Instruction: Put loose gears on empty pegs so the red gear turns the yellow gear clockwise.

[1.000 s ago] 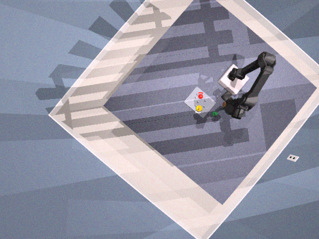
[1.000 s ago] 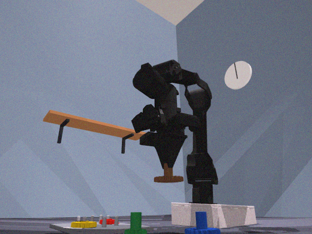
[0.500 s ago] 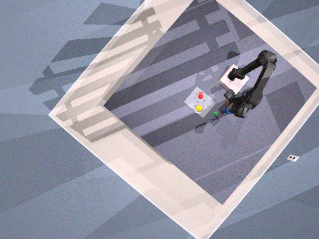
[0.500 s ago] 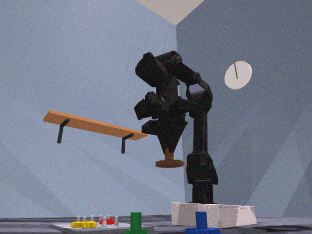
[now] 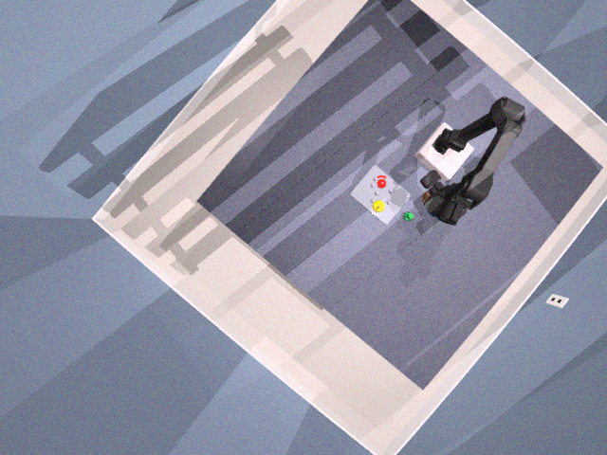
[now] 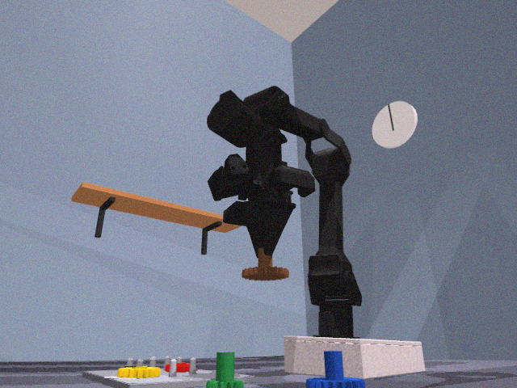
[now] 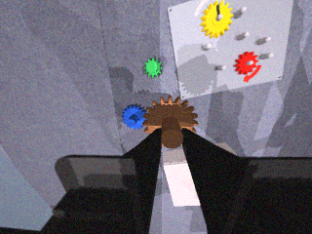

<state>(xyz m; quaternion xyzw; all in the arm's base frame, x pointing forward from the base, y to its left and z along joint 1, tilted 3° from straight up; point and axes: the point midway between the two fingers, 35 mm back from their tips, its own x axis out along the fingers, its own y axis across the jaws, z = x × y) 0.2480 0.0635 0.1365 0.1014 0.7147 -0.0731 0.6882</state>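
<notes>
Right now my gripper tip is 3 cm short of the red gear, 17 cm to the left of it and 15 cm above it. Round my gripper tip: blue gear (3 cm behind, 9 cm to the left, 15 cm below); brown gear (1 cm below); green gear (7 cm ahead, 1 cm to the left, 15 cm below).
</notes>
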